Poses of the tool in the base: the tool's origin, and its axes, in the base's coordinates. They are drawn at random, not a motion.
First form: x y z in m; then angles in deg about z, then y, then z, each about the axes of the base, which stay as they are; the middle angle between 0 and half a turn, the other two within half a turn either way.
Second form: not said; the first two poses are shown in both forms.
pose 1, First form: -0.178 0.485 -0.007 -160.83 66.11 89.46
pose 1, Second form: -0.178 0.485 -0.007 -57.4 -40.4 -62.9
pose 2, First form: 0.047 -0.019 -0.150 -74.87 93.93 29.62
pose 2, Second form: 0.047 -0.019 -0.150 -75.8 58.7 -34.4
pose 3, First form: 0.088 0.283 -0.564 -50.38 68.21 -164.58
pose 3, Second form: 0.088 0.283 -0.564 -73.5 -47.5 123.3
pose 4, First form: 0.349 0.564 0.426 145.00 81.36 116.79
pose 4, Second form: 0.349 0.564 0.426 -22.0 -87.7 -79.6
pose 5, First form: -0.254 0.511 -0.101 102.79 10.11 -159.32
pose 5, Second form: -0.254 0.511 -0.101 7.9 -6.9 -56.4
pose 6, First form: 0.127 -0.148 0.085 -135.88 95.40 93.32
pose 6, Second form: 0.127 -0.148 0.085 -88.3 -40.4 -32.1
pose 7, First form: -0.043 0.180 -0.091 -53.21 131.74 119.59
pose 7, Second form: -0.043 0.180 -0.091 -135.7 8.5 33.3
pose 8, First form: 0.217 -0.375 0.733 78.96 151.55 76.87
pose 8, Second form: 0.217 -0.375 0.733 3.1 169.0 41.9
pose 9, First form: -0.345 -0.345 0.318 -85.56 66.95 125.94
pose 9, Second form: -0.345 -0.345 0.318 -65.7 -18.5 35.6
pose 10, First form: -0.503 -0.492 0.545 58.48 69.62 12.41
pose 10, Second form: -0.503 -0.492 0.545 28.9 67.9 61.5
